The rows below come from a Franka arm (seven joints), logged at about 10 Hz.
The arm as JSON. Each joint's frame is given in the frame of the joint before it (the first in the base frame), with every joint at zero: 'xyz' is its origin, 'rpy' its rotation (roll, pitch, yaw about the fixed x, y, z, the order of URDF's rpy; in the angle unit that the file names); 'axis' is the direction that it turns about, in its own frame. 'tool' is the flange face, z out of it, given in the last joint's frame.
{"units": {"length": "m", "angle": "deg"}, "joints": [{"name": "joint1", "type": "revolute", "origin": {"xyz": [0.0, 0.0, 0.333], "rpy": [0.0, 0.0, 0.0]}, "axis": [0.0, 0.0, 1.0]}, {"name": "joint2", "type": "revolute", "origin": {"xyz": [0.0, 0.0, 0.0], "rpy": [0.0, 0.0, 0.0]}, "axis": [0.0, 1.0, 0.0]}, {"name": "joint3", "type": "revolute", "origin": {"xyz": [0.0, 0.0, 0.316], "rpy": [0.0, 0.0, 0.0]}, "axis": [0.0, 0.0, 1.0]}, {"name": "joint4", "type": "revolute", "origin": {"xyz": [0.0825, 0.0, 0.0], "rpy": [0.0, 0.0, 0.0]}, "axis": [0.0, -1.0, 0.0]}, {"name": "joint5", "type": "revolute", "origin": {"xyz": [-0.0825, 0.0, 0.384], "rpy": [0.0, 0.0, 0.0]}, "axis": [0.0, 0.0, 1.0]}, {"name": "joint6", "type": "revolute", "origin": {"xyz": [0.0, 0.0, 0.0], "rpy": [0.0, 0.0, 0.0]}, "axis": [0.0, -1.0, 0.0]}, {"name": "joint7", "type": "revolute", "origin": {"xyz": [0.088, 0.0, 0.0], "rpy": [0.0, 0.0, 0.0]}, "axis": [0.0, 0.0, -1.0]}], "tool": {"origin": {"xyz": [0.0, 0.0, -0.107], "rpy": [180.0, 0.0, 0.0]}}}
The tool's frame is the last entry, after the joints.
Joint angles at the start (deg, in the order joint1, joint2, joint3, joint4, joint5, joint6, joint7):
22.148 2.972 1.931 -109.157 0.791 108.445 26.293
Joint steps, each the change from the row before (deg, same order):
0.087 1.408 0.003 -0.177 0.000 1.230 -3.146
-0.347 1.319 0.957 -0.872 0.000 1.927 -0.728
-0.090 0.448 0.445 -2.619 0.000 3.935 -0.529
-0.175 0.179 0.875 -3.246 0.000 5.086 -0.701
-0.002 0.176 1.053 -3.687 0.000 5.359 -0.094
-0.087 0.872 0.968 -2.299 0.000 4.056 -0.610
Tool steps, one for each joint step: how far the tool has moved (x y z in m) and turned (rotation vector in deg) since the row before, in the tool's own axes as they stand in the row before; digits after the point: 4 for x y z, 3 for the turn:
0.0049 -0.0031 0.0134 -0.117 -0.337 -3.215
0.0019 -0.0068 0.0173 -0.026 -0.281 -1.310
-0.0011 -0.0028 0.0200 0.353 0.790 -0.844
-0.0044 -0.0051 0.0204 0.656 1.519 -1.357
-0.0088 -0.0070 0.0229 0.614 1.354 -1.094
-0.0059 -0.0063 0.0201 0.480 0.759 -1.438

